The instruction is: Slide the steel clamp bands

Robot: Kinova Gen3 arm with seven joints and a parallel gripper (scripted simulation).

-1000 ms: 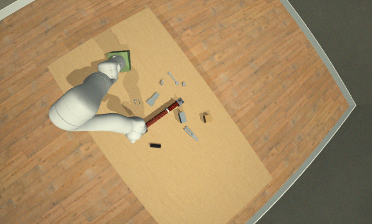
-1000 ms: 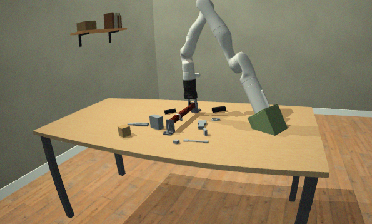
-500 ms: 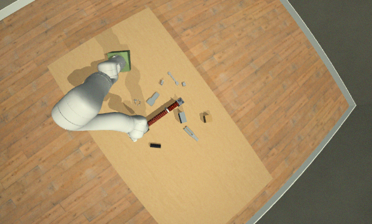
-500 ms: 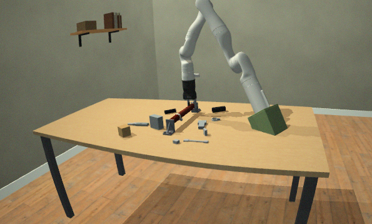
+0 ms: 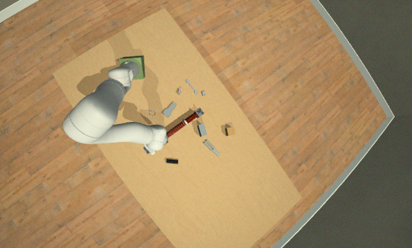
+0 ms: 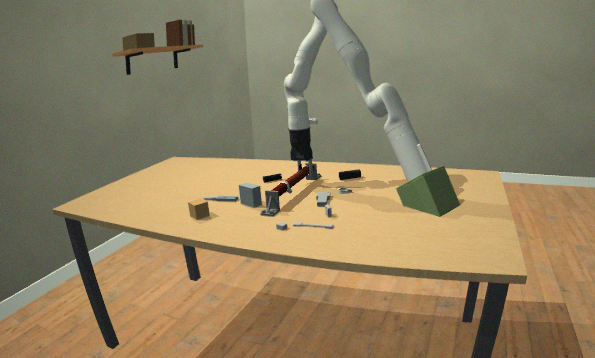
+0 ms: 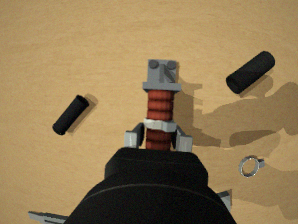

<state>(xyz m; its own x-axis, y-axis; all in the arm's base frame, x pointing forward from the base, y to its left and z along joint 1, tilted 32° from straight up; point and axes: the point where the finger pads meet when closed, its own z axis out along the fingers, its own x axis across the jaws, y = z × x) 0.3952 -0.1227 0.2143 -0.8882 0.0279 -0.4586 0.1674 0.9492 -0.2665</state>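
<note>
Now: the grey block 23 cm to the left of my hand, 14 cm ahead of it and 2 cm below it. Also, from my hand: wrench (40 cm to the left, 11 cm behind, 5 cm below); then wooden cube (36 cm to the left, 28 cm ahead, 3 cm below).
</note>
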